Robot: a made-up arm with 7 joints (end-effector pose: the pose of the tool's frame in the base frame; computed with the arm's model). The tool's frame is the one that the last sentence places. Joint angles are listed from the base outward.
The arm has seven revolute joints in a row. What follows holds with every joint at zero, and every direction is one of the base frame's.
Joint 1 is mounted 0.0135 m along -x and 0.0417 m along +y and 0.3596 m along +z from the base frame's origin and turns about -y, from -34.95 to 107.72 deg.
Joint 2 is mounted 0.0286 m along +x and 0.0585 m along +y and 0.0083 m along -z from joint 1 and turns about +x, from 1.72 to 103.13 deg.
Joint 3 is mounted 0.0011 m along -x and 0.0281 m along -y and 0.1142 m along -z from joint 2 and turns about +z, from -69.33 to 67.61 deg.
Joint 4 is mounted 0.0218 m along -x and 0.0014 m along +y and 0.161 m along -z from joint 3 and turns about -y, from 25.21 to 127.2 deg.
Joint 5 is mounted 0.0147 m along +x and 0.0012 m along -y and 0.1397 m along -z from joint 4 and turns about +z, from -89.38 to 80.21 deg.
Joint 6 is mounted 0.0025 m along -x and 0.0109 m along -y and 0.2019 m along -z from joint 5 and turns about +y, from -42.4 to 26.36 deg.
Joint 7 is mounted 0.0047 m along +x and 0.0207 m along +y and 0.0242 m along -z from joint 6 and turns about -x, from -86.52 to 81.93 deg.
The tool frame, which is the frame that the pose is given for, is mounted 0.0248 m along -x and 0.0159 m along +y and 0.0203 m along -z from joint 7; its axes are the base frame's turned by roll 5.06, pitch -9.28 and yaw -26.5 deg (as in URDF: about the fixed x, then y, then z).
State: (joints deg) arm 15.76 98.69 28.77 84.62 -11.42 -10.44 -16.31
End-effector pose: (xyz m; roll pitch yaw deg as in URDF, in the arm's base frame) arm 0.2447 0.3756 0.6514 165.24 39.59 -59.93
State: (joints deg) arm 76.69 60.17 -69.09 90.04 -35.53 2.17 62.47
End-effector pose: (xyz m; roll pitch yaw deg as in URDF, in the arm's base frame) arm 0.4786 0.1617 0.4191 25.36 33.42 -142.71
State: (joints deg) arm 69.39 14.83 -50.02 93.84 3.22 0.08 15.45
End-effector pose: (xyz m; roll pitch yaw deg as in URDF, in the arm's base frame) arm 0.3970 -0.1216 0.5021 113.57 7.62 -169.16
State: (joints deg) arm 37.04 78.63 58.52 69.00 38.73 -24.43 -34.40
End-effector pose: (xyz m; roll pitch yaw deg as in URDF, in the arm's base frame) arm 0.0298 0.5666 0.6002 -121.45 -13.36 -108.04
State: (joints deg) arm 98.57 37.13 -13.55 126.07 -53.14 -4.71 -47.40
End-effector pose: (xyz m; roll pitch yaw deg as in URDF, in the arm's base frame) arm 0.0086 0.0786 0.6539 -90.72 10.10 -66.07
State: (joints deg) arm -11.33 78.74 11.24 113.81 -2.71 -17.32 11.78
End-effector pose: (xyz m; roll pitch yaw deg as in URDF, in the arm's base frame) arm 0.3362 0.2187 0.3177 85.85 19.23 -141.56
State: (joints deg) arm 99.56 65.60 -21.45 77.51 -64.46 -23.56 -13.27
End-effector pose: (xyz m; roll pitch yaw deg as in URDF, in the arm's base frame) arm 0.1934 0.3318 0.7726 -160.21 37.01 -21.75
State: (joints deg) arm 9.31 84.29 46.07 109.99 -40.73 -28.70 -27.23
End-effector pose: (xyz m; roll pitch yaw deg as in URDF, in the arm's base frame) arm 0.1838 0.2349 0.5995 -137.63 58.43 -28.64
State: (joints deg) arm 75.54 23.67 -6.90 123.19 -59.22 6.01 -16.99
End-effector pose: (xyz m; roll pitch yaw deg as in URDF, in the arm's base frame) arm 0.1207 0.0971 0.6448 -143.81 9.75 -72.59
